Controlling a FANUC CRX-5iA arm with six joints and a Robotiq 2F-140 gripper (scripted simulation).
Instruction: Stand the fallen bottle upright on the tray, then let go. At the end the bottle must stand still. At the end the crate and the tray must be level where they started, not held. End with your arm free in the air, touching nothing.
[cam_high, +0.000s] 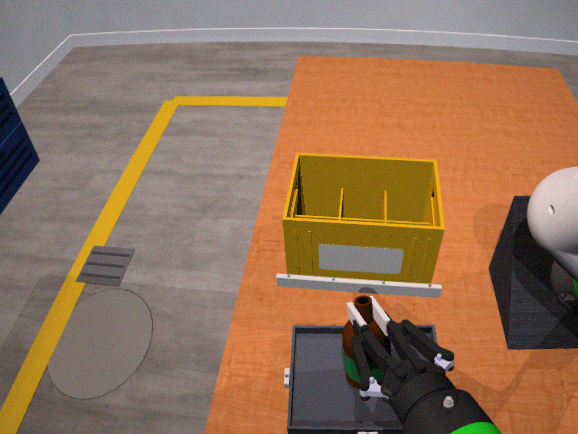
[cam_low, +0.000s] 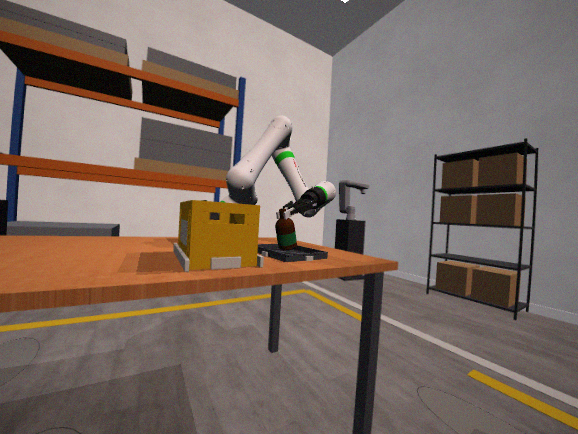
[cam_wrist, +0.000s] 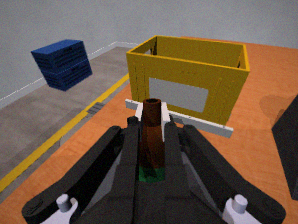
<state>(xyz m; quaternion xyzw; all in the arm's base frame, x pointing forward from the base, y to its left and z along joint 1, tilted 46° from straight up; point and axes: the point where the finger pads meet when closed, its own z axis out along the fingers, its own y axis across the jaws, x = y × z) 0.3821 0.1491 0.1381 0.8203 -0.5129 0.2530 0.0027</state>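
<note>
Now: hand 60 mm above the bottle. From my hand the other things lie so: yellow crate (260 mm to the right, 80 mm below, 50 mm ahead); tray (150 mm below, 20 mm to the left, 10 mm behind).
</note>
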